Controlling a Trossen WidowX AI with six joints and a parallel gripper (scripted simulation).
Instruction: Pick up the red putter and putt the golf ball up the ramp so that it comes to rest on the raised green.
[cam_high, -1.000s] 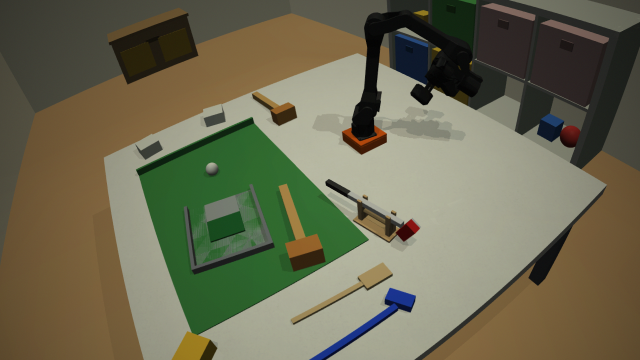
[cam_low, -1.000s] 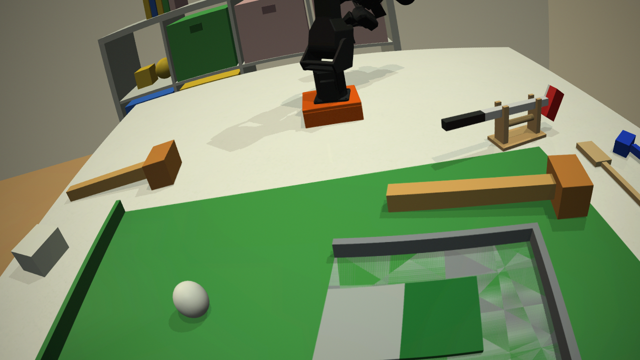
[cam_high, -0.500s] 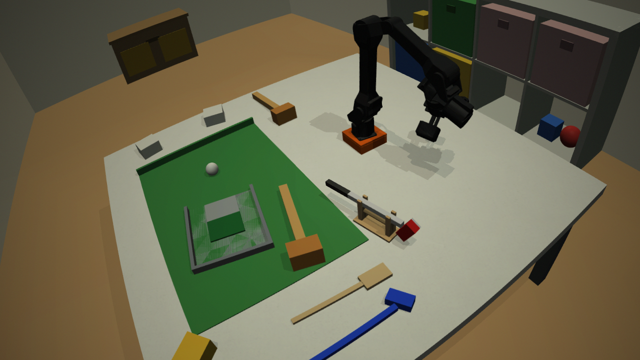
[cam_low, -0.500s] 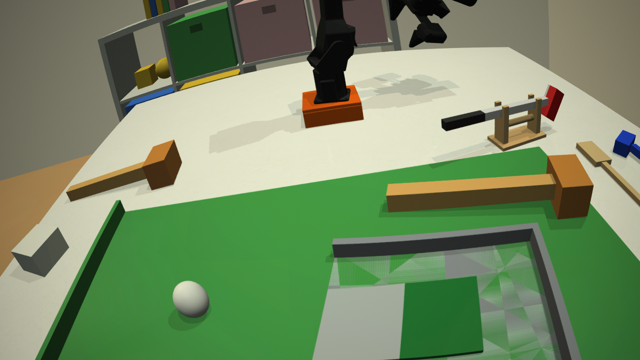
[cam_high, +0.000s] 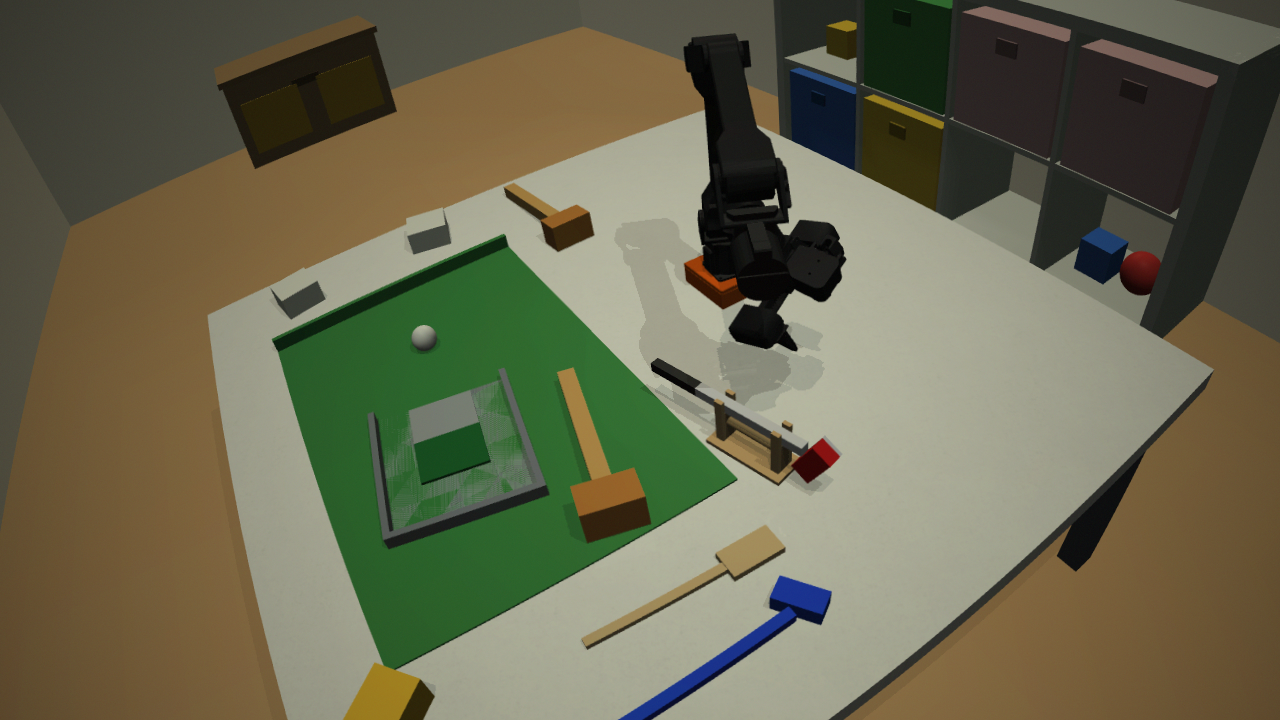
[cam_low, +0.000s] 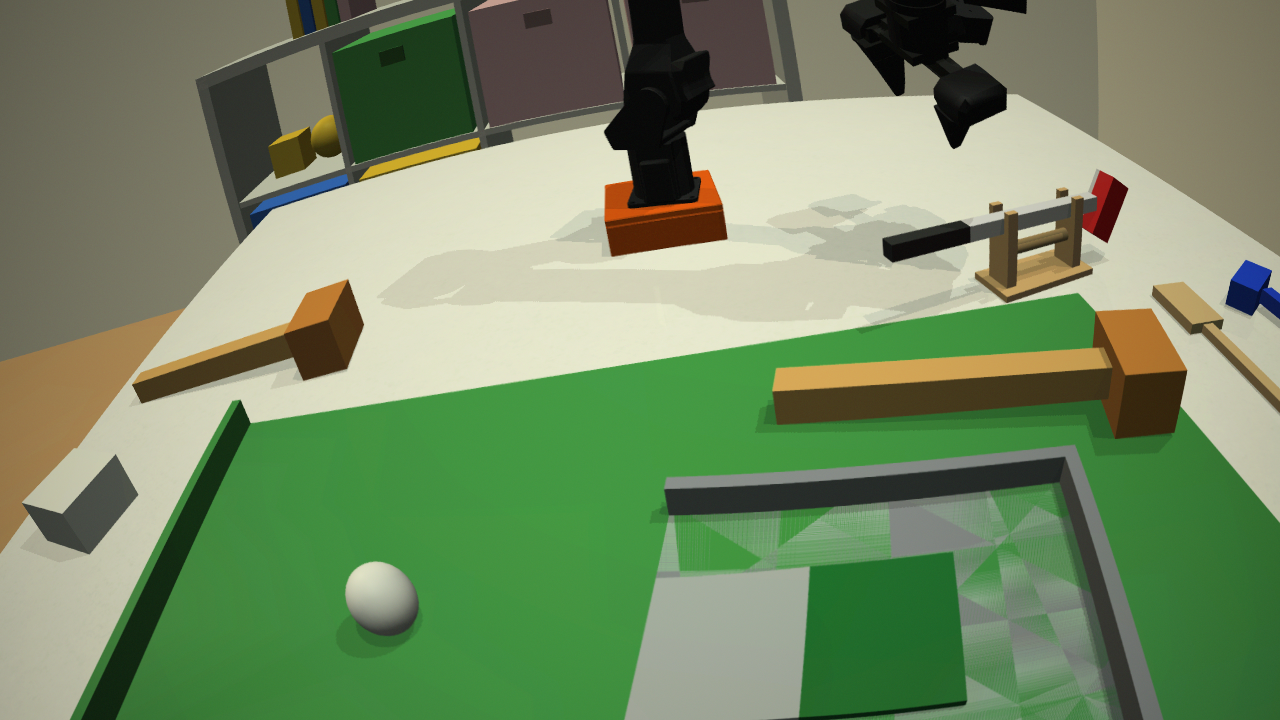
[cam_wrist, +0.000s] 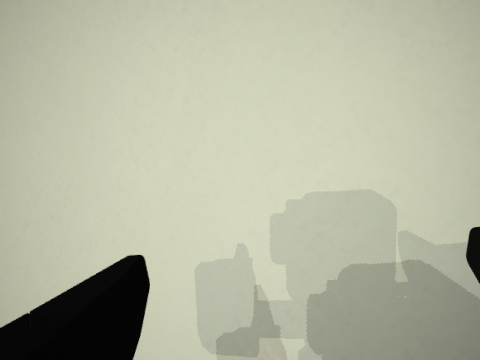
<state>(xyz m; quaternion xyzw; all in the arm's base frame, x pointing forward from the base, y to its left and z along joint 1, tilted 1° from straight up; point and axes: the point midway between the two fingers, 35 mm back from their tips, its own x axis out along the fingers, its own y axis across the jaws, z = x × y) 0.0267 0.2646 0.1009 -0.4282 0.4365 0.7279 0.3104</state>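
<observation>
My gripper tip is now 130 mm short of the red putter, 60 mm to the right of it and 50 mm above it. The rest, counted from my gripper tip: blue putter (310 mm ahead, 320 mm to the left, 90 mm below); then wooden rack (130 mm ahead, 80 mm to the left, 70 mm below); then grey-walled frame (490 mm ahead, 90 mm to the right, 100 mm below).
</observation>
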